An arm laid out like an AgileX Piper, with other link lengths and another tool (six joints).
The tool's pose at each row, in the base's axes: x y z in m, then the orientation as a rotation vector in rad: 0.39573 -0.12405 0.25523 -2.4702 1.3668 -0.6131; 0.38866 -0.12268 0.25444 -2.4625 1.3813 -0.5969; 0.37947 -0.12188 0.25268 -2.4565 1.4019 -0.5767; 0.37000 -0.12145 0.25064 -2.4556 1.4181 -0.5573; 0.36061 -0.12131 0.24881 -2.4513 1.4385 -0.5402; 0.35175 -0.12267 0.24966 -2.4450 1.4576 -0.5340; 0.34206 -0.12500 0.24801 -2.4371 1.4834 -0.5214; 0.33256 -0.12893 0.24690 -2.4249 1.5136 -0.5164; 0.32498 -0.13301 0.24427 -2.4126 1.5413 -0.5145; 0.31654 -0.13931 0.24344 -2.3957 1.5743 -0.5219
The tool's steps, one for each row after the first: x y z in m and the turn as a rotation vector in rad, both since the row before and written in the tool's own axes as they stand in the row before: -0.00468 0.00486 -0.00264 -0.0043 -0.0084 0.0129; -0.00536 0.00721 -0.00273 -0.0095 -0.0088 0.0156; -0.00514 0.00783 -0.00250 -0.0111 -0.0082 0.0108; -0.00474 0.00792 -0.00253 -0.0105 -0.0061 0.0141; -0.00259 0.00727 -0.00464 -0.0064 0.0002 0.0131; -0.00246 0.00941 -0.00272 -0.0101 -0.0022 0.0179; -0.00069 0.00985 -0.00306 -0.0079 0.0032 0.0211; 0.00017 0.00896 -0.00081 -0.0061 0.0046 0.0195; 0.00234 0.00993 -0.00276 -0.0038 0.0112 0.0232
